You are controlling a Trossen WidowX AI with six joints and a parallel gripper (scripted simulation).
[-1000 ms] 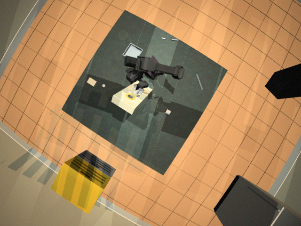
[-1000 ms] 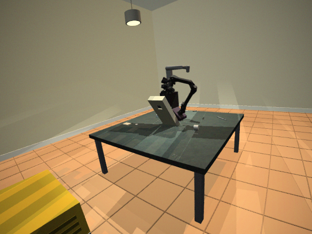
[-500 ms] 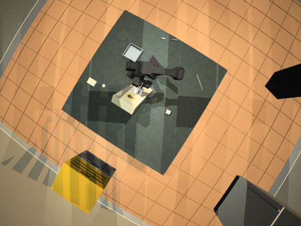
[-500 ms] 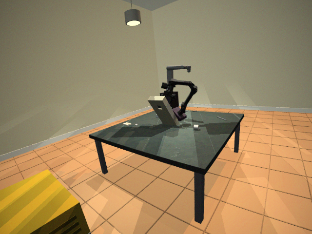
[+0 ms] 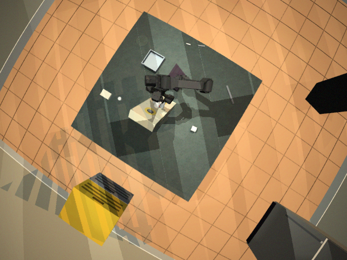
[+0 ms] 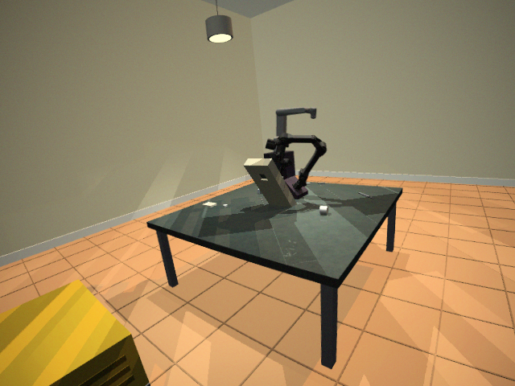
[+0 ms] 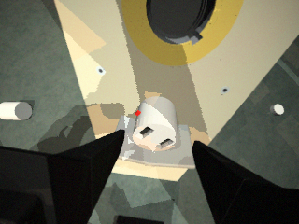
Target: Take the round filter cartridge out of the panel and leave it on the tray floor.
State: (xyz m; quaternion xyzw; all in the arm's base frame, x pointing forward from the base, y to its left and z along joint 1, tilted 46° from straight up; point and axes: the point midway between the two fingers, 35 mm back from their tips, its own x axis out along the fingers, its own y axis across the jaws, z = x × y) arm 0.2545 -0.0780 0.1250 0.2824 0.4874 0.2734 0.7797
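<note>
Now: the round grey filter cartridge 10 mm ahead of my gripper tip and 20 mm below it. Round my gripper tip: cream block 240 mm ahead, 460 mm to the right, 210 mm below; service panel 60 mm ahead, 10 mm to the left, 40 mm below; pale blue tray 260 mm behind, 320 mm to the right, 210 mm below.
</note>
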